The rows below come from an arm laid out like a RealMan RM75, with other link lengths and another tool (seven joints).
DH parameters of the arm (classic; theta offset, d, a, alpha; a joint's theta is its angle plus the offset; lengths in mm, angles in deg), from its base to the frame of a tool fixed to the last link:
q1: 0 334.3 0 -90
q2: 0 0 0 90
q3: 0 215 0 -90
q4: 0 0 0 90
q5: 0 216.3 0 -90
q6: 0 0 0 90
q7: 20.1 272.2 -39 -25.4
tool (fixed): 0 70.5 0 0
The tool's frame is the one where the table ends.
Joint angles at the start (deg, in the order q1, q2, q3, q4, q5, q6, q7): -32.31 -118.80 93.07 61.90 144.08 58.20 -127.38
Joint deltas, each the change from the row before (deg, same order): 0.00 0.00 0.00 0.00 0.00 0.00 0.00; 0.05 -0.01 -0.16 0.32 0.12 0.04 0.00; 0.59 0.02 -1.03 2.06 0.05 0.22 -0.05; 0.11 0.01 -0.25 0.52 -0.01 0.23 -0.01; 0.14 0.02 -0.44 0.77 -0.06 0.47 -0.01; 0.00 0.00 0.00 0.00 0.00 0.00 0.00; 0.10 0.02 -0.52 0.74 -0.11 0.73 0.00; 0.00 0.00 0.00 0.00 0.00 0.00 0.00
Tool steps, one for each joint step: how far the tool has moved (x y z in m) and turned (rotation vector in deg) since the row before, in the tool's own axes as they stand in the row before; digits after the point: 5 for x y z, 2 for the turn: 0.00000 0.00000 0.00000 0.00 0.00 0.00; 0.00071 -0.00143 -0.00159 0.26 0.06 0.07; 0.00549 -0.00735 -0.00934 1.51 1.00 0.06; 0.00139 -0.00110 -0.00213 0.23 0.21 0.03; 0.00205 -0.00123 -0.00320 0.25 0.34 0.00; 0.00000 0.00000 0.00000 0.00 0.00 0.00; 0.00183 -0.00010 -0.00295 0.03 0.34 -0.06; 0.00000 0.00000 0.00000 0.00 0.00 0.00
